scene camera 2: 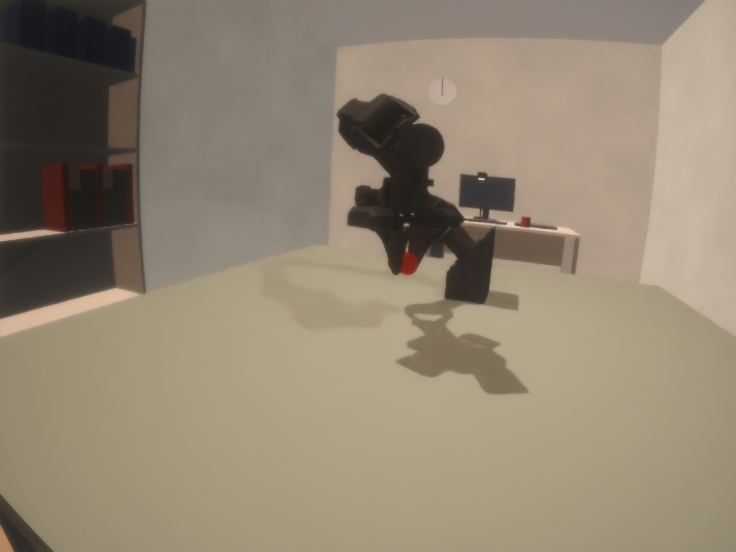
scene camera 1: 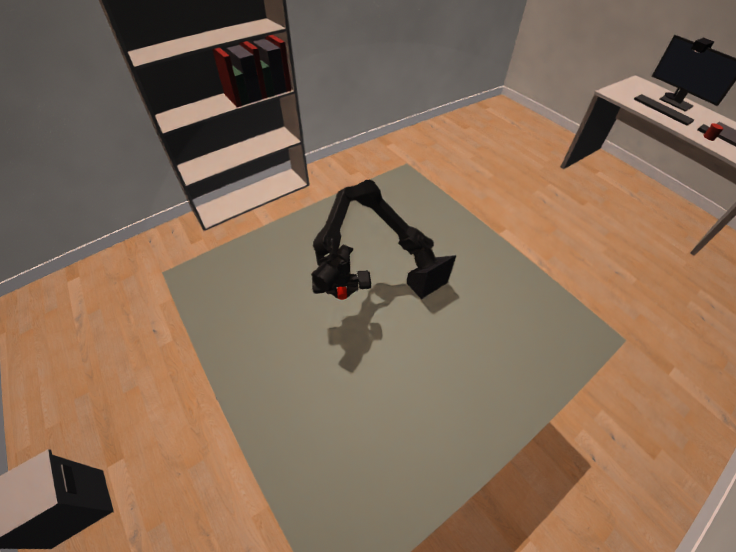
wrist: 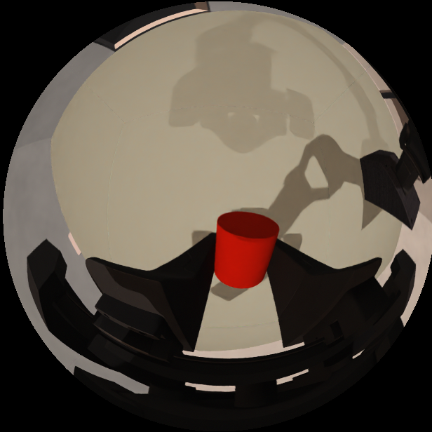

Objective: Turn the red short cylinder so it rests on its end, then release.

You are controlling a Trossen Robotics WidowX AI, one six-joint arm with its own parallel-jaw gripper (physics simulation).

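Note:
The red short cylinder [scene camera 1: 341, 292] [scene camera 2: 409, 263] [wrist: 244, 260] is held between the two black fingers of my gripper [scene camera 1: 343, 289] [scene camera 2: 406, 265] [wrist: 240, 239]. My gripper is shut on it, with one finger on each side of its curved wall. The cylinder is held up above the grey-green mat [scene camera 1: 386, 415] [scene camera 2: 356, 445] [wrist: 150, 155], with the arm's shadow lying apart from it on the mat. In the second scene view a round end of the cylinder faces the camera, so its long axis looks roughly level. One finger hides part of it there.
The arm's black base [scene camera 1: 432, 276] [scene camera 2: 468, 279] [wrist: 387, 182] stands on the mat. A bookshelf [scene camera 1: 252, 199] [scene camera 2: 71, 310] stands beyond the mat's edge. A desk [scene camera 1: 630, 89] [scene camera 2: 558, 230] stands at the far side, and a cabinet [scene camera 1: 26, 490] stands at the near left.

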